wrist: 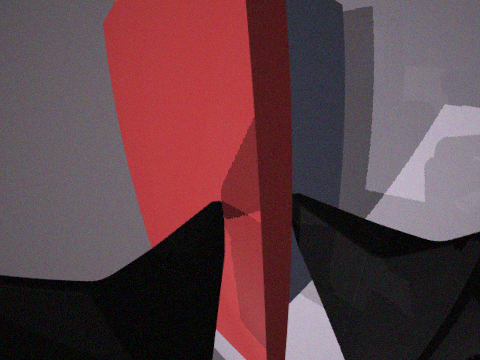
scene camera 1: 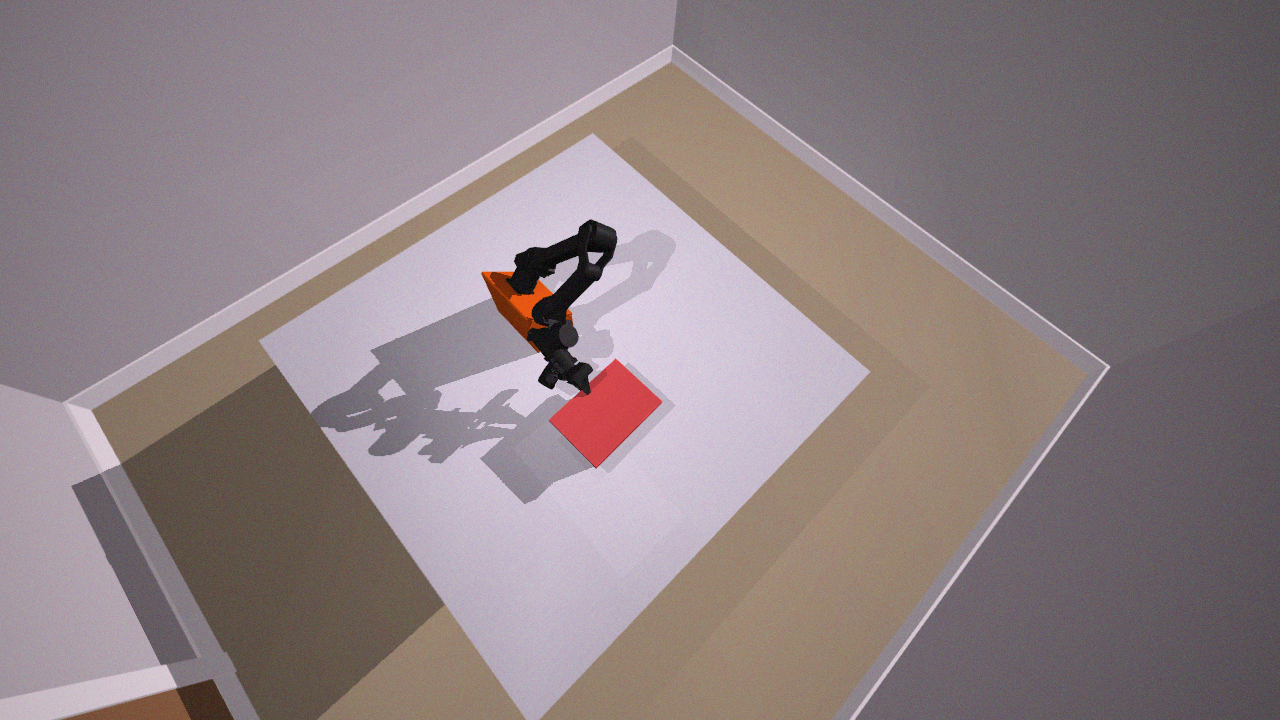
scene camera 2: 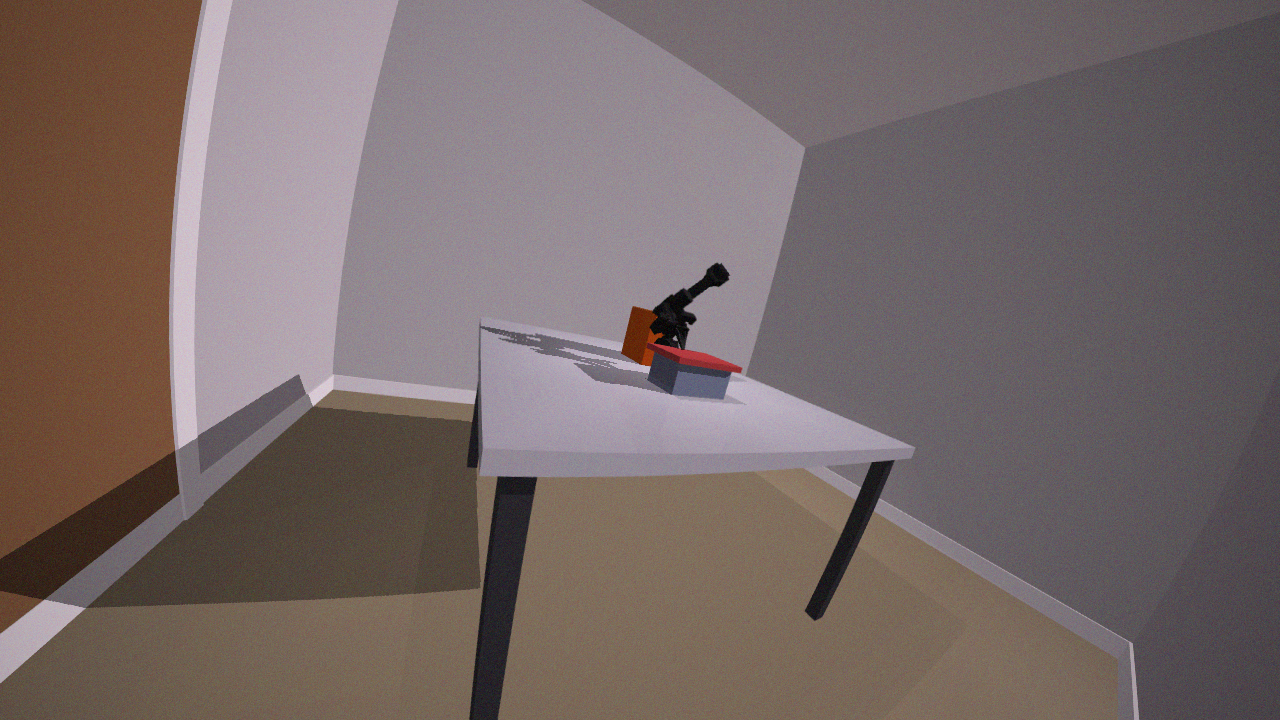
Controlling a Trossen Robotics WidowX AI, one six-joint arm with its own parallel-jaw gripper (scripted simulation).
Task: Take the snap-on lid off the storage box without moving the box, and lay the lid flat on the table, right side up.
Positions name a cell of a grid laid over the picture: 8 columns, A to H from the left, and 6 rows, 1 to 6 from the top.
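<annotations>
Here is my gripper in the wrist view (E4), with a red lid in the wrist view (D2) and a grey-blue storage box in the wrist view (F1). I see my gripper again in scene camera 1 (D4), and the red lid is in scene camera 1 (D4) too. Then I see my gripper in scene camera 2 (E3), the red lid in scene camera 2 (E3), and the grey-blue storage box in scene camera 2 (E4).
</annotations>
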